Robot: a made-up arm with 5 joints.
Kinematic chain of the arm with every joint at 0, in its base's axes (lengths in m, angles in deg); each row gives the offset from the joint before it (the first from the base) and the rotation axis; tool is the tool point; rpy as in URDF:
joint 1: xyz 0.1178 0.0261 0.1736 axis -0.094 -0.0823 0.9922
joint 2: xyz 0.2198 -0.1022 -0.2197 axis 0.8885 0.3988 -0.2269
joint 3: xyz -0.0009 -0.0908 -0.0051 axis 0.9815 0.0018 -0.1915
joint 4: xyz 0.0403 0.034 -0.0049 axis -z
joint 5: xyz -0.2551 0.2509 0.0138 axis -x
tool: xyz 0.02 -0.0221 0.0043 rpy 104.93 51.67 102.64
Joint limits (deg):
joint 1: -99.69..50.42
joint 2: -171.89..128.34
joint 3: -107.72..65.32
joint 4: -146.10..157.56
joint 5: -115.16..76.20
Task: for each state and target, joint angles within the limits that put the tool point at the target. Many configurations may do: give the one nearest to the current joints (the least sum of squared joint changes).
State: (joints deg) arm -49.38 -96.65 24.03 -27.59 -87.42
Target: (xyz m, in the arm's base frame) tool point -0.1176 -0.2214 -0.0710
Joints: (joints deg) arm -50.15 -127.06 -7.36 -30.21 -91.70
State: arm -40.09 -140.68 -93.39 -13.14 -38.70
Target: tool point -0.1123 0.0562 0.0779
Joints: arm -79.94 -150.08 -104.60 -45.03 -41.47
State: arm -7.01 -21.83 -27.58 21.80 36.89
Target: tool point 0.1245 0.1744 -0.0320
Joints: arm 37.50 1.72 -1.72 14.06 43.12
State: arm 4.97 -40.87 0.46 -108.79 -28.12
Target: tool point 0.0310 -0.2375 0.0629
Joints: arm -12.66 -55.40 -27.97 -66.41 -19.06
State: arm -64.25 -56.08 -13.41 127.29 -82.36
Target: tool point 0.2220 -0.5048 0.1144
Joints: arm -71.43 -62.19 -5.63 157.56 -88.09
